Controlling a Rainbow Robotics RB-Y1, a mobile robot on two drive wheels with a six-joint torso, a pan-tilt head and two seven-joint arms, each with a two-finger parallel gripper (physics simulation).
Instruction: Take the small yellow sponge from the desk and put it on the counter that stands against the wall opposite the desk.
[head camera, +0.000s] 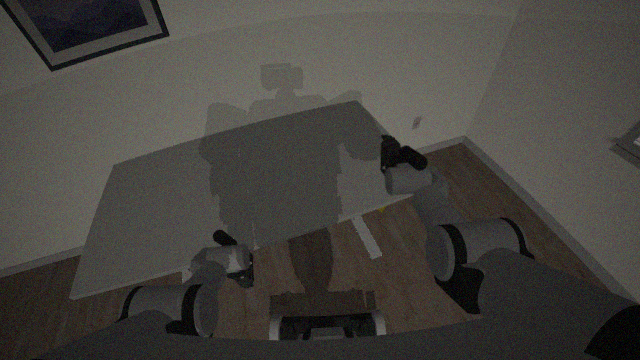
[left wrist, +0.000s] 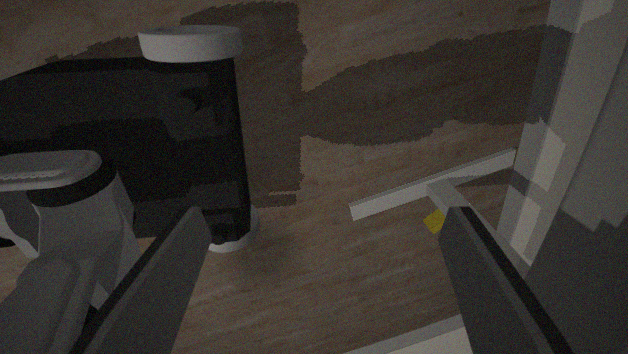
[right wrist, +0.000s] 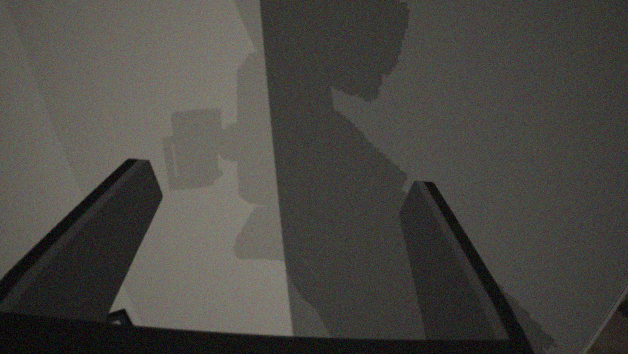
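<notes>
The small yellow sponge (head camera: 382, 209) (left wrist: 434, 221) seems to lie on the floor by the desk's right leg. The desk's front edge partly covers it in the head view, and a finger partly covers it in the left wrist view. The grey desk (head camera: 150, 200) (right wrist: 500, 125) stands before the robot. My left gripper (head camera: 245, 280) (left wrist: 320, 223) is open and empty, near the desk's front edge. My right gripper (head camera: 387, 145) (right wrist: 283, 188) is open and empty, by the desk's right end, apart from the sponge. The counter does not show.
A white desk foot (head camera: 367, 237) (left wrist: 390, 197) reaches out over the wooden floor. The wall (head camera: 425, 65) rises behind the desk and meets another wall at the right. A framed picture (head camera: 90, 22) hangs at the upper left. My wheeled base (head camera: 327, 325) (left wrist: 195, 115) is close to the desk.
</notes>
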